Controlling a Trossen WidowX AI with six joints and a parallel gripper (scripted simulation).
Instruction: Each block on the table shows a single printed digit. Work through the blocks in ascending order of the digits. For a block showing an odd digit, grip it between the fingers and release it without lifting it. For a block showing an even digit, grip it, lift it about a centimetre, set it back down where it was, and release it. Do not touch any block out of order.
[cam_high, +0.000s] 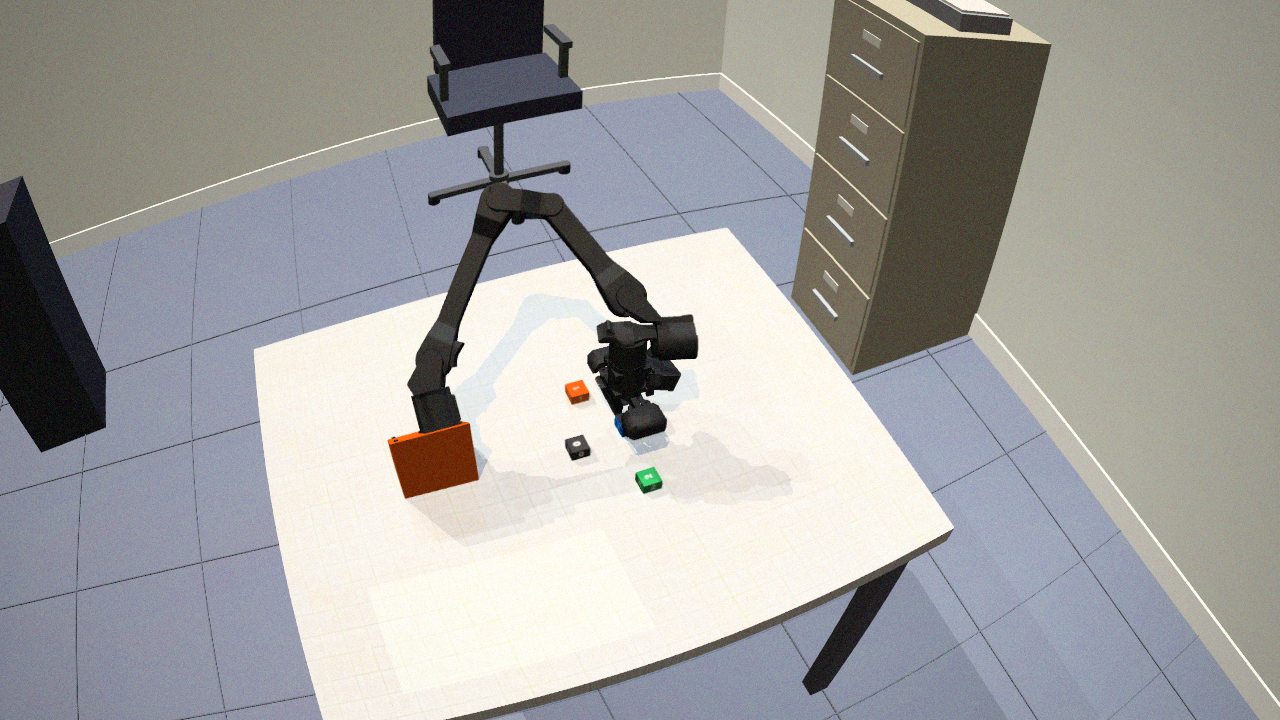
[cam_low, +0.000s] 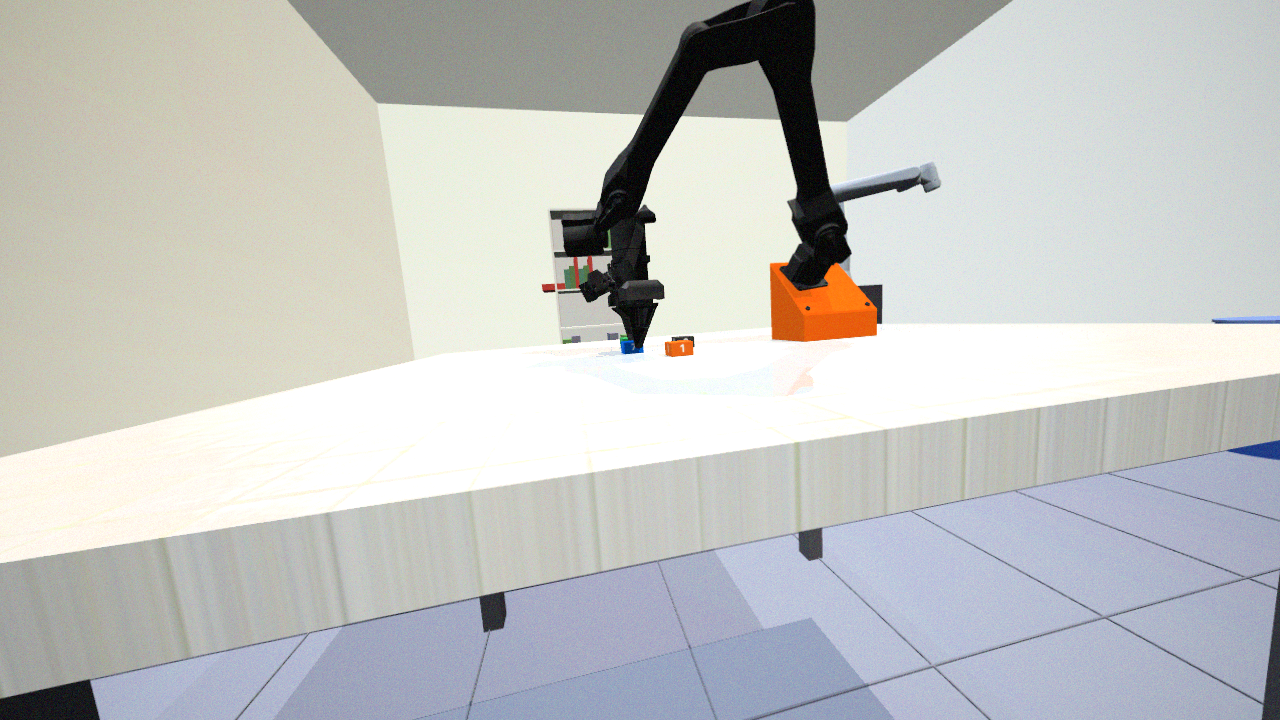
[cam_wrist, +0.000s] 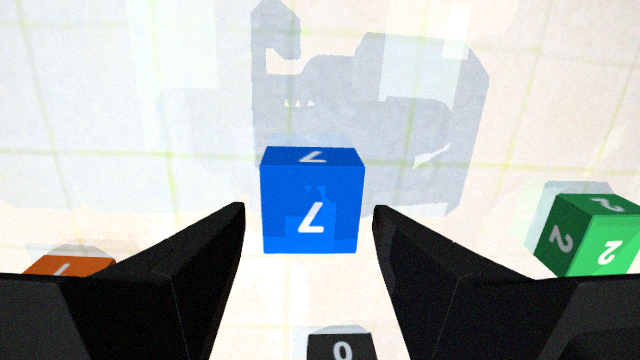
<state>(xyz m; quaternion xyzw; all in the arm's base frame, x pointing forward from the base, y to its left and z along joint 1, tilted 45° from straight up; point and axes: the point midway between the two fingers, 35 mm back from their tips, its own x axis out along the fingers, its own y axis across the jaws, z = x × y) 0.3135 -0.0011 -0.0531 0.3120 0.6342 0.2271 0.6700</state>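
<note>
My gripper tip is 10 mm short of the blue block. Round my gripper tip: green block (120 mm to the right, 20 mm behind); orange block (100 mm to the left, 40 mm behind).
</note>
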